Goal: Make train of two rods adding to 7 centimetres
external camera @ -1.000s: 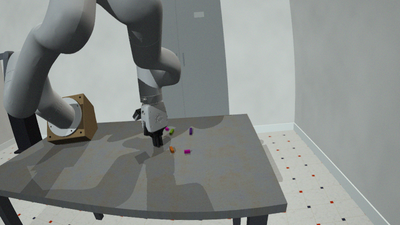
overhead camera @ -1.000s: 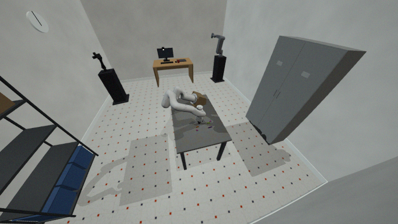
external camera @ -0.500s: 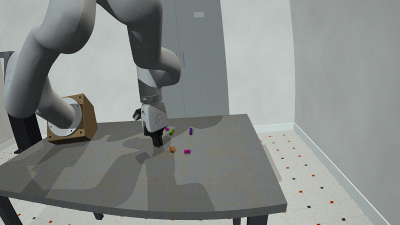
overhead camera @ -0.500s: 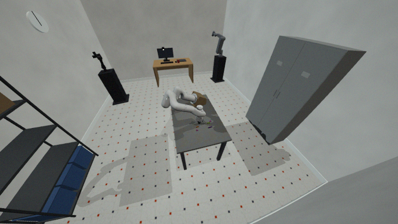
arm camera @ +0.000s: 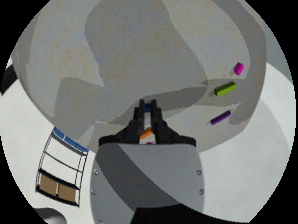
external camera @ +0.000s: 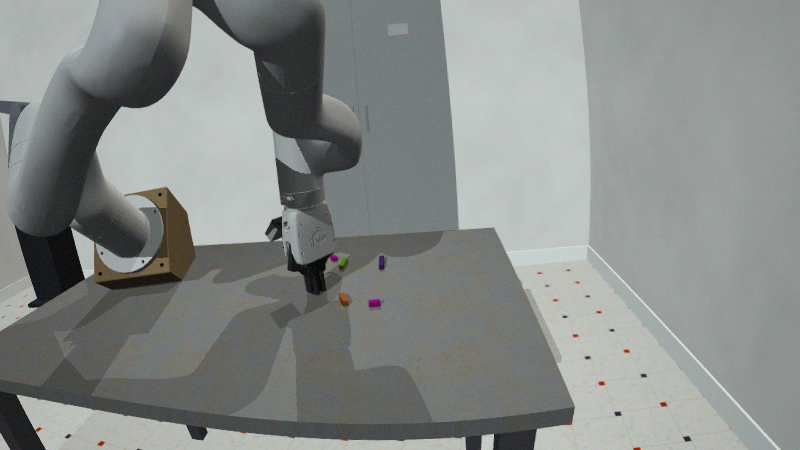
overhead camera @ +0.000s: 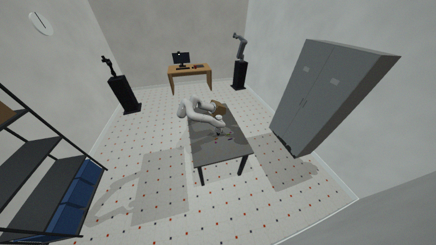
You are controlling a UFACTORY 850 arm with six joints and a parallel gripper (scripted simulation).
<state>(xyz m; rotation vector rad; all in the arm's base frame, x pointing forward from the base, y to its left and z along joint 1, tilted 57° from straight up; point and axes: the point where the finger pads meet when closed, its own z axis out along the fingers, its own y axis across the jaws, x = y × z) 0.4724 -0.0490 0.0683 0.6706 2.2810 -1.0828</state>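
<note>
Now: the blue rod 2 cm below my hand. The rest, counted from my hand: lime rod (5 cm ahead, 14 cm to the left, 2 cm below); then orange rod (6 cm ahead, 5 cm to the right, 2 cm below); then purple rod (13 cm ahead, 12 cm to the left, 2 cm below).
</note>
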